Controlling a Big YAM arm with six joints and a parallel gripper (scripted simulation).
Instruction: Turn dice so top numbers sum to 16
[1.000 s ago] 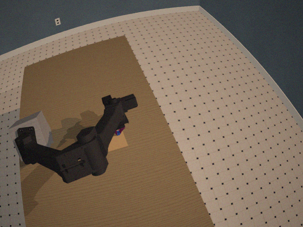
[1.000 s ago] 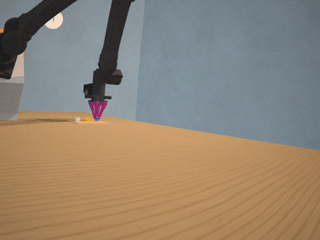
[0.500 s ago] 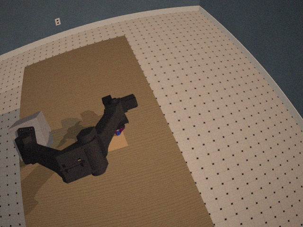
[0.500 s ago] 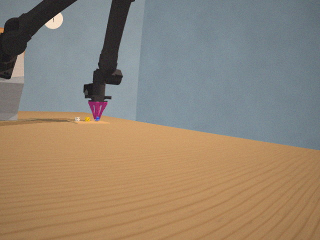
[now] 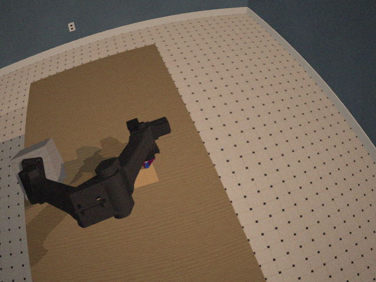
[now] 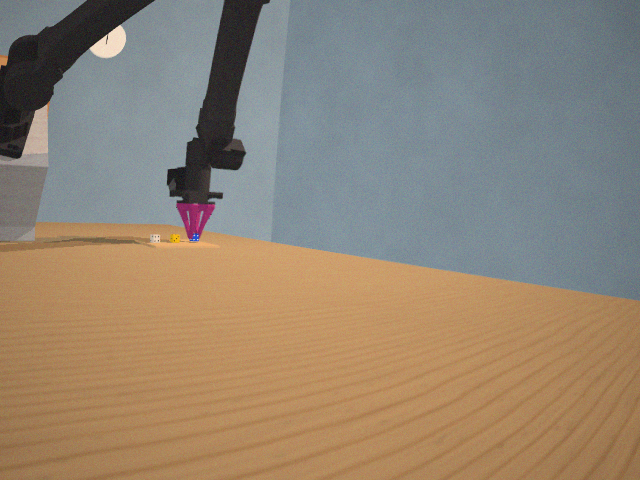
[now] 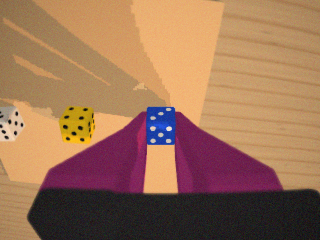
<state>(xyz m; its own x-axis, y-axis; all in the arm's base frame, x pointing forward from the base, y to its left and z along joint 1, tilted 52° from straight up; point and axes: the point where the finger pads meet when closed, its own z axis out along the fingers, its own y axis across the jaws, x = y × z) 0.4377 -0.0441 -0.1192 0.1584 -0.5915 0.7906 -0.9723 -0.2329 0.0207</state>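
My gripper is now 1 cm above the blue die. The rest, counted from my hand: mat: 5 cm behind, 2 cm below, 1 cm to the right; then white die: 9 cm behind, 2 cm to the right, 1 cm below; then yellow die: 5 cm behind, 1 cm to the right, 1 cm below.
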